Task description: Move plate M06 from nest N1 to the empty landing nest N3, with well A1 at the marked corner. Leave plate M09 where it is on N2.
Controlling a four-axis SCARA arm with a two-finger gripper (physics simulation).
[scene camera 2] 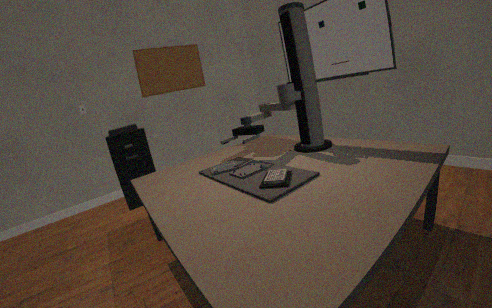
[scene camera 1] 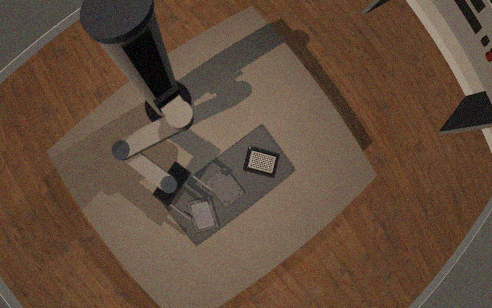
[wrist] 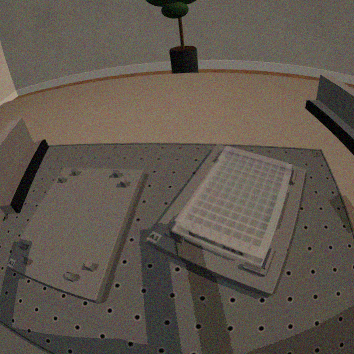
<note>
The gripper (scene camera 1: 201, 204) carries nothing. Further things: a grey nest (scene camera 1: 226, 189).
The gripper also shows in the wrist view (wrist: 179, 99). The grey nest is seen too in the wrist view (wrist: 69, 244).
</note>
